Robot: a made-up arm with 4 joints. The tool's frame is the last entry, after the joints.
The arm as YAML. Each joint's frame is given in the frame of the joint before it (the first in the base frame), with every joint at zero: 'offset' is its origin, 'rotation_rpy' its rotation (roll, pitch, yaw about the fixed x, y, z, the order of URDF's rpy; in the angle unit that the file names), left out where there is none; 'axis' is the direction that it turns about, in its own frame. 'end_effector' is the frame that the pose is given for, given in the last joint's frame.
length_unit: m
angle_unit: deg
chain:
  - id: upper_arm
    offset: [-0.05, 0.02, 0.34]
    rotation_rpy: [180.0, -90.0, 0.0]
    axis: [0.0, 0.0, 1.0]
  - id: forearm
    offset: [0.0, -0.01, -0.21]
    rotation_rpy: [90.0, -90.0, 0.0]
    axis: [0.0, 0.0, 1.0]
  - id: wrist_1
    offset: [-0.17, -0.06, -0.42]
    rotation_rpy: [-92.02, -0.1, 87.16]
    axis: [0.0, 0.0, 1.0]
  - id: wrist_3
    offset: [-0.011, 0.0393, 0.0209]
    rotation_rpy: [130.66, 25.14, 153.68]
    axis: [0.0, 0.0, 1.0]
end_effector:
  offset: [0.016, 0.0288, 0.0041]
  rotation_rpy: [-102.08, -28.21, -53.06]
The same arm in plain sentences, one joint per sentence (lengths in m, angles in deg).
The arm has four revolute joints in a row. What follows holds with every joint at zero, and every direction is one of the base frame's. Joint 1 is mounted 0.05 m along -x and 0.02 m along +y and 0.34 m along +z from the base frame's origin and rotates about +x. Joint 2 is mounted 0.21 m along -x and 0.01 m along +y from joint 1 and rotates about +y. Joint 3 is mounted 0.17 m along -x and 0.42 m along -y and 0.06 m along +z from joint 2 and rotates about the direction (-0.998149, -0.035202, -0.049602). Joint 4 is mounted 0.02 m along -x and 0.04 m along -y and 0.01 m along +z from joint 3 and rotates about the direction (0.637374, -0.535078, -0.554478). The tool frame, which is the frame that the pose is given for, is mounted 0.01 m along -x and 0.03 m along -y and 0.01 m along +z from joint 4; its axes are the base frame's turned by roll 36.8, pitch -11.67 and yaw 4.13 deg (as in URDF: about the fixed x, then y, then z).
